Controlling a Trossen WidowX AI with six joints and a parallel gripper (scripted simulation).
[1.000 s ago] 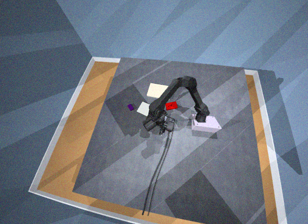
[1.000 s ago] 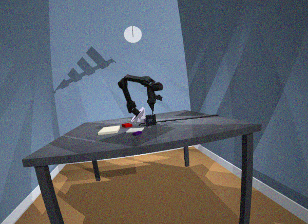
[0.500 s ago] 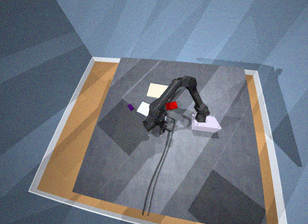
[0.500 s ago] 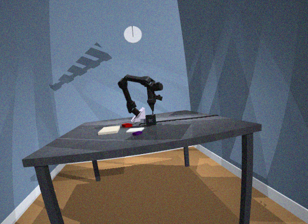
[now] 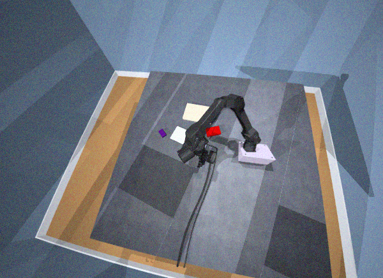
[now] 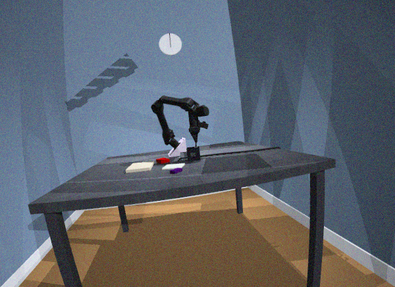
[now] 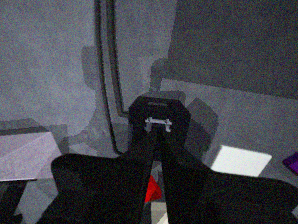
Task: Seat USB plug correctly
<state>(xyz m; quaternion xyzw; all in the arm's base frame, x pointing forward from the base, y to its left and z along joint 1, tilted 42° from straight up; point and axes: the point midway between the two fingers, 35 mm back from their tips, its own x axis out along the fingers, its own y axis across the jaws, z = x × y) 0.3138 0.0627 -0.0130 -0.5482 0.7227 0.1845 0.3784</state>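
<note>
Now: gripper tip 20 mm above the silver USB plug. Round my gripper tip: USB socket 10 mm to the right, 40 mm below; white square tile 130 mm ahead, 190 mm to the right, 100 mm below; red block 100 mm behind, 210 mm to the right, 90 mm below.
</note>
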